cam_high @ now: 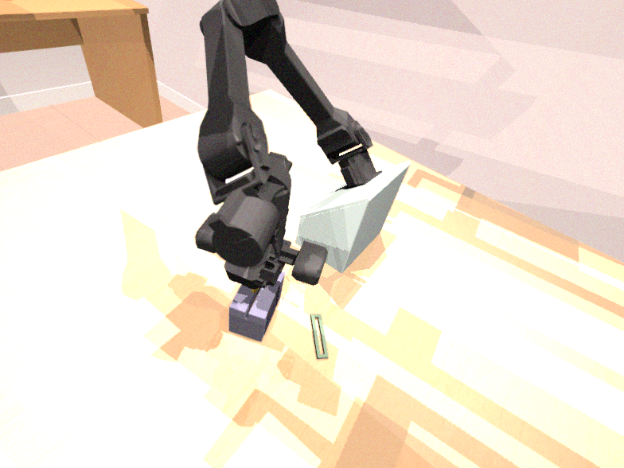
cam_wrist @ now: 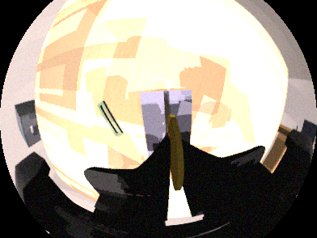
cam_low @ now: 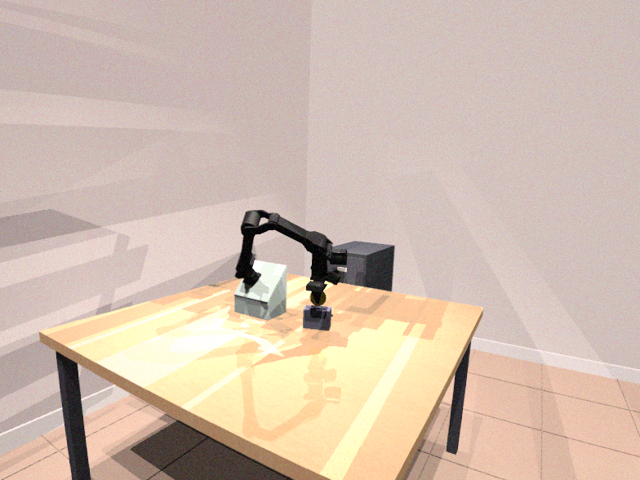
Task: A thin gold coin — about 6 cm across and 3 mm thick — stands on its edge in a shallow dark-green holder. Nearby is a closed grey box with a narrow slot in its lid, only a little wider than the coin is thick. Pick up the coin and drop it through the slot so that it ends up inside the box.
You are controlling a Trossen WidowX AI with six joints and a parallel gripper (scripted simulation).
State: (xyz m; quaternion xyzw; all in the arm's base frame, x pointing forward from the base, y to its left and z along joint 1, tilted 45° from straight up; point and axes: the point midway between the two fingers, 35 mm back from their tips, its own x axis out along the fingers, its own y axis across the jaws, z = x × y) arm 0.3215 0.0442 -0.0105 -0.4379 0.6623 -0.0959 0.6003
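The gold coin lies 2 cm above my gripper tip.
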